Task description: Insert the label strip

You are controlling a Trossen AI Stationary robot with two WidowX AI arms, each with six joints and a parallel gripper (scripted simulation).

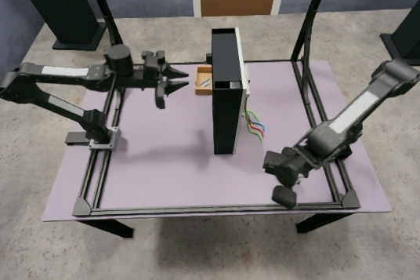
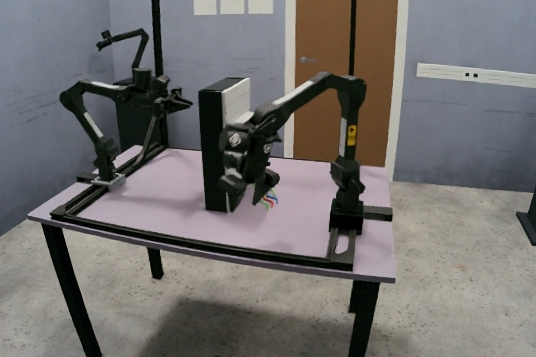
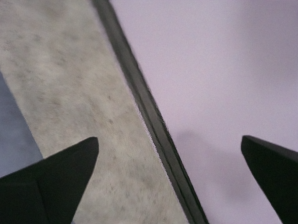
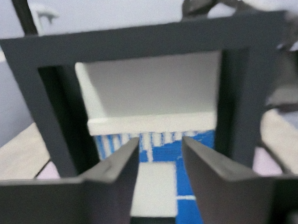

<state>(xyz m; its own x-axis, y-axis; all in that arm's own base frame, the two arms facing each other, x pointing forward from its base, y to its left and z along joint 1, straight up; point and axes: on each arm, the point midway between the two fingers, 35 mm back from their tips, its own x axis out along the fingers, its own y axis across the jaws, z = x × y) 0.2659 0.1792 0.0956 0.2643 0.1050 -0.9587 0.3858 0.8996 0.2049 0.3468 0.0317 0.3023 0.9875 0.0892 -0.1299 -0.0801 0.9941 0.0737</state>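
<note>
My right gripper is now 29 cm above the yellow label strip, 24 cm past it and 2 cm to the right of it. Round my right hand: white jack panel 19 cm to the left, 13 cm below, 3 cm behind.
</note>
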